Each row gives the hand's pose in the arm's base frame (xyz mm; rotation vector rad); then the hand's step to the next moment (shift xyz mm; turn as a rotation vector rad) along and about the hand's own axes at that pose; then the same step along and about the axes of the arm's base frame.
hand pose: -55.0 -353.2 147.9 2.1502 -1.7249 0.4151
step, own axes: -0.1 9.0 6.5 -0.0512 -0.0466 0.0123
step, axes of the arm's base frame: -8.8 -4.6 -5.1 0.0346 0.0484 -0.0375
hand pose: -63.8 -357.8 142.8 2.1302 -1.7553 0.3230
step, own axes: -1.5 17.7 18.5 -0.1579 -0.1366 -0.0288
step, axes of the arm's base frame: -18.6 -9.2 -15.1 0.1032 0.1756 -0.0541
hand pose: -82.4 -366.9 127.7 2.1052 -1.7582 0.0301
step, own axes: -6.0 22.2 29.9 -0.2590 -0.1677 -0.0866
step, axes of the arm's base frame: -29.3 -6.6 -22.8 0.1249 0.2929 -0.0365
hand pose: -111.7 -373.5 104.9 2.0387 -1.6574 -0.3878
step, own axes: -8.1 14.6 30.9 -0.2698 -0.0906 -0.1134
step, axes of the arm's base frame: -29.5 -0.1 -19.0 0.0716 0.2967 0.0261
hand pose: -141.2 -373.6 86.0 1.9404 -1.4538 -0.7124
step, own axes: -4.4 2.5 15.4 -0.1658 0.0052 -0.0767
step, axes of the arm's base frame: -13.9 1.4 -8.2 0.0101 0.1703 0.0656
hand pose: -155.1 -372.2 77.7 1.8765 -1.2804 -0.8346
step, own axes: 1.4 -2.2 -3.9 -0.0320 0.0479 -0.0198
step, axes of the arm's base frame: 4.7 0.0 0.1 -0.0170 0.0216 0.0544
